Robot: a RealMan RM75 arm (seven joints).
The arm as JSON. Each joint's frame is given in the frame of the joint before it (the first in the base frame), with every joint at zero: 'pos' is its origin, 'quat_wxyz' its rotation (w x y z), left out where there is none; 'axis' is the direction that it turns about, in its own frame. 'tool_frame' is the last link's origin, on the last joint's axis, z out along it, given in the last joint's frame.
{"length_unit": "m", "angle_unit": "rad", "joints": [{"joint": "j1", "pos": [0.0, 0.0, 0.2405], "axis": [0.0, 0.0, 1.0]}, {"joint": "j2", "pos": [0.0, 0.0, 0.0], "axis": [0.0, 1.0, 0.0]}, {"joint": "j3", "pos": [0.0, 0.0, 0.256], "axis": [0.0, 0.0, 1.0]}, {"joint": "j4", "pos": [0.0, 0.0, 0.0], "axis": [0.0, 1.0, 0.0]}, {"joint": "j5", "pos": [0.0, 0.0, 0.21], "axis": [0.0, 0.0, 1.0]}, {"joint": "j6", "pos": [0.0, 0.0, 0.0], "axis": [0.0, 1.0, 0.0]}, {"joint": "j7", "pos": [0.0, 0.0, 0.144], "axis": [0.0, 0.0, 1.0]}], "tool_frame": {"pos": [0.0, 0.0, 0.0]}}
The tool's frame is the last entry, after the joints.
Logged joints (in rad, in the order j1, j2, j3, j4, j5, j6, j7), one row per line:
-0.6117, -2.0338, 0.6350, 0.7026, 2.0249, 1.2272, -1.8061
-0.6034, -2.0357, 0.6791, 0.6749, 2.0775, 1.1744, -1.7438
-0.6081, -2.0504, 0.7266, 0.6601, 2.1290, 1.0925, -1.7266
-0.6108, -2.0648, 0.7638, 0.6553, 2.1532, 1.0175, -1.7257
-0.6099, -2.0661, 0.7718, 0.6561, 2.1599, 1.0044, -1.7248
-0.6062, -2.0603, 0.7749, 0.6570, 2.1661, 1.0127, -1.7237
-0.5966, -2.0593, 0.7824, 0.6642, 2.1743, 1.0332, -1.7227
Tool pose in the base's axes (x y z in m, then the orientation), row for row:
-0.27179, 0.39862, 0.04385, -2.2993, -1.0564, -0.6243
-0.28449, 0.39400, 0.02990, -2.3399, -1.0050, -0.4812
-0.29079, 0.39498, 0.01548, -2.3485, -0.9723, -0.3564
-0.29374, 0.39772, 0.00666, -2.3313, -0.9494, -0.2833
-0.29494, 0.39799, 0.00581, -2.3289, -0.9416, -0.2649
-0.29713, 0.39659, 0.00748, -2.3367, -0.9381, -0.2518
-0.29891, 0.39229, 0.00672, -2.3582, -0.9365, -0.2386
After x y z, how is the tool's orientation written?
As a rotation vector, in radians.
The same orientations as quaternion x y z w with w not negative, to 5 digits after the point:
-0.85081, -0.39090, -0.23101, 0.26449
-0.86894, -0.37321, -0.17870, 0.27151
-0.87745, -0.36327, -0.13316, 0.28351
-0.87807, -0.35758, -0.10670, 0.29958
-0.87865, -0.35525, -0.09994, 0.30297
-0.88064, -0.35354, -0.09490, 0.30080
-0.88493, -0.35143, -0.08954, 0.29220

